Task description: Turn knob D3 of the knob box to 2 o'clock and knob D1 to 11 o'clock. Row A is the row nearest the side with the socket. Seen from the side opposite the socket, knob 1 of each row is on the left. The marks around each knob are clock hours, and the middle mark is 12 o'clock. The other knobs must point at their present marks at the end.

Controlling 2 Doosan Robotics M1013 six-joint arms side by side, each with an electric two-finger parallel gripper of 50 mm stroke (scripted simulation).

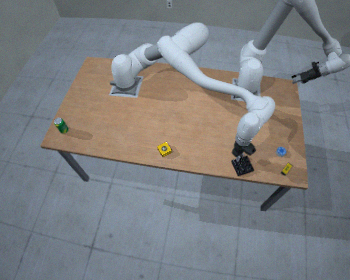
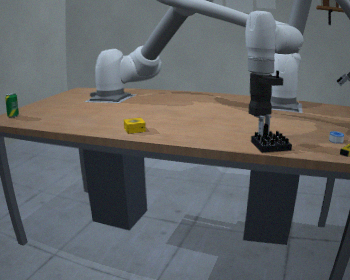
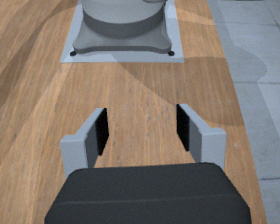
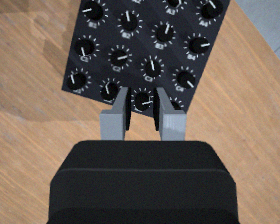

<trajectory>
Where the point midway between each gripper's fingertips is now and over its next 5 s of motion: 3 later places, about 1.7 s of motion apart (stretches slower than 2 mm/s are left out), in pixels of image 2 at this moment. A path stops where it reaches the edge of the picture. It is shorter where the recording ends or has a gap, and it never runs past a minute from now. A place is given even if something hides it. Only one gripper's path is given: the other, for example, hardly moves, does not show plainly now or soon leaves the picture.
The right gripper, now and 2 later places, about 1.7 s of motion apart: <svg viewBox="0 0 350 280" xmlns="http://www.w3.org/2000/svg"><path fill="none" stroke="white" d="M263 134L281 98L239 84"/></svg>
</trajectory>
